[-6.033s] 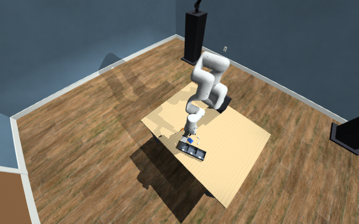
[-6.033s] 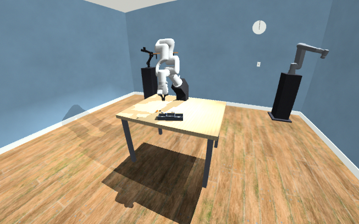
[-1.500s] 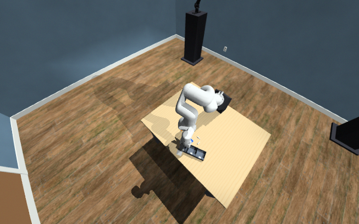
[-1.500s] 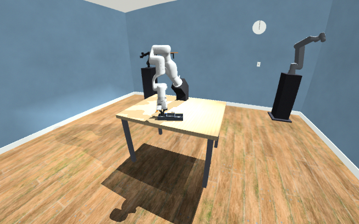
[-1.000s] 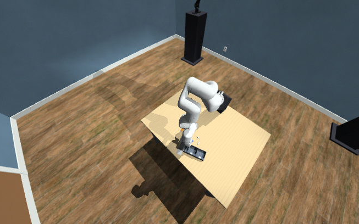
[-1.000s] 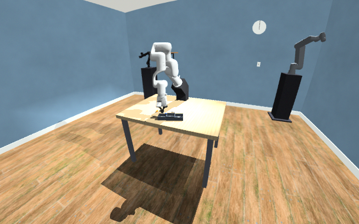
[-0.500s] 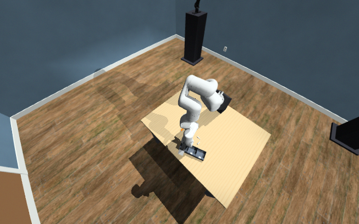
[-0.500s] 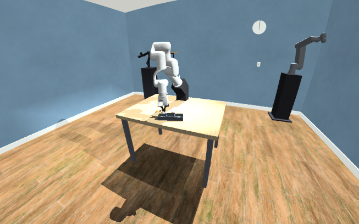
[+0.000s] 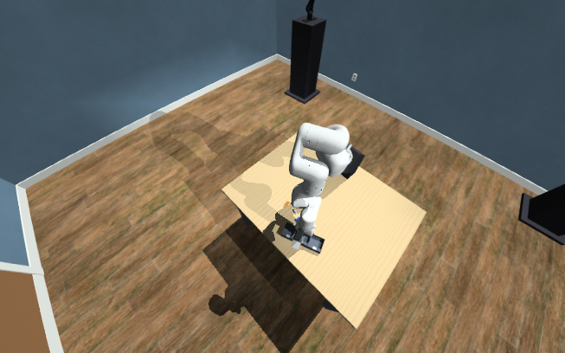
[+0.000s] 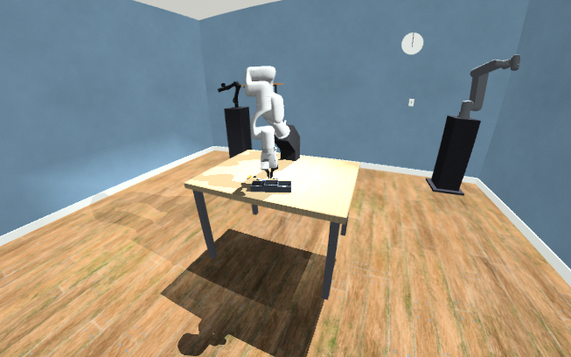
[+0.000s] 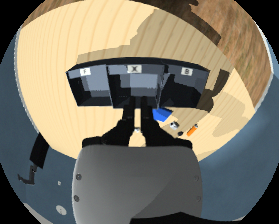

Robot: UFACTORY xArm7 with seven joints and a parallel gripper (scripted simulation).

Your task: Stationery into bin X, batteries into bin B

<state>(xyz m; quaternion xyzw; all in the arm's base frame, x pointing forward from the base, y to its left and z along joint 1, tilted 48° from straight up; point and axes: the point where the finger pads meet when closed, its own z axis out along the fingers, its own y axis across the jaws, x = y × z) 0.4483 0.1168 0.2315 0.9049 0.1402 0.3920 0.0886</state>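
Right now my hand is 7 cm above the dark double bin and 1 cm to the right of it. From my hand the other things lie so: pencil sharpener 13 cm to the right, 10 cm behind, 9 cm below; blue block 9 cm below, 7 cm to the right, 7 cm behind; small dark thing 19 cm to the right, 13 cm behind, 9 cm below.
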